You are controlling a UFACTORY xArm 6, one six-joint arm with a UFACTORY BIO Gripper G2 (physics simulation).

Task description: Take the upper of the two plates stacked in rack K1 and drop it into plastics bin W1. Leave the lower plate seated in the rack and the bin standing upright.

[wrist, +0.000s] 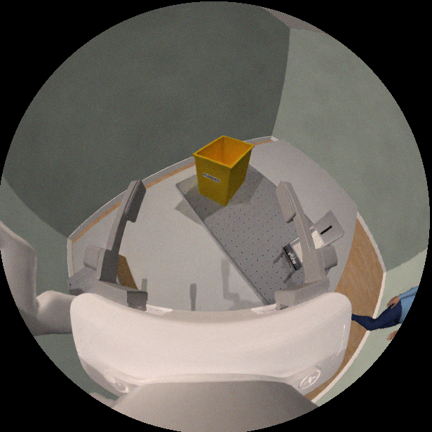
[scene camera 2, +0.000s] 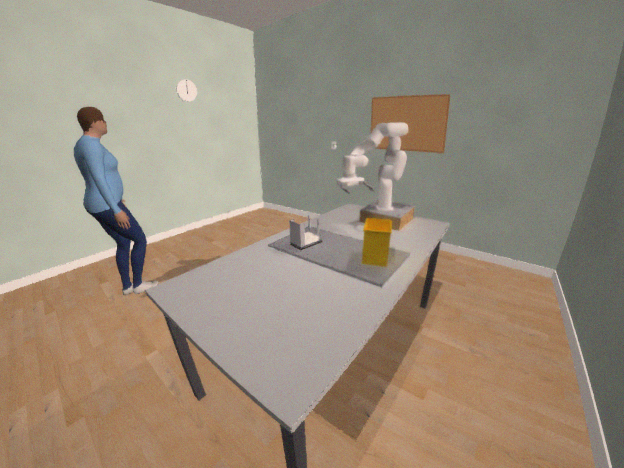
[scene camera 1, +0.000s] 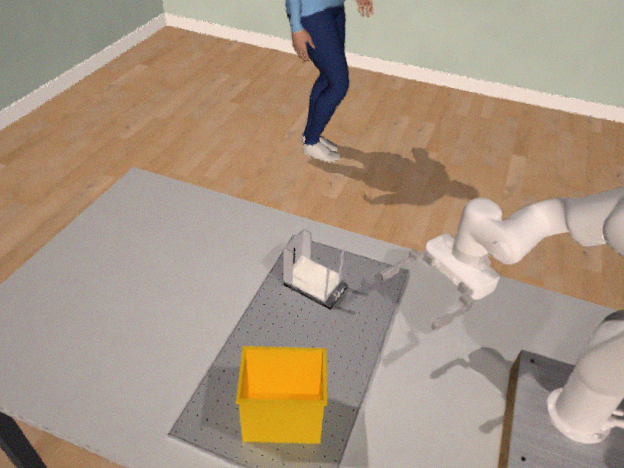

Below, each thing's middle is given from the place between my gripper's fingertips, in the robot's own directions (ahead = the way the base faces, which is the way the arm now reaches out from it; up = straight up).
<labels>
I see my gripper 22 cm short of the yellow plastics bin W1 (scene camera 1: 282,391), 17 cm to the right of it and 20 cm above it.
</labels>
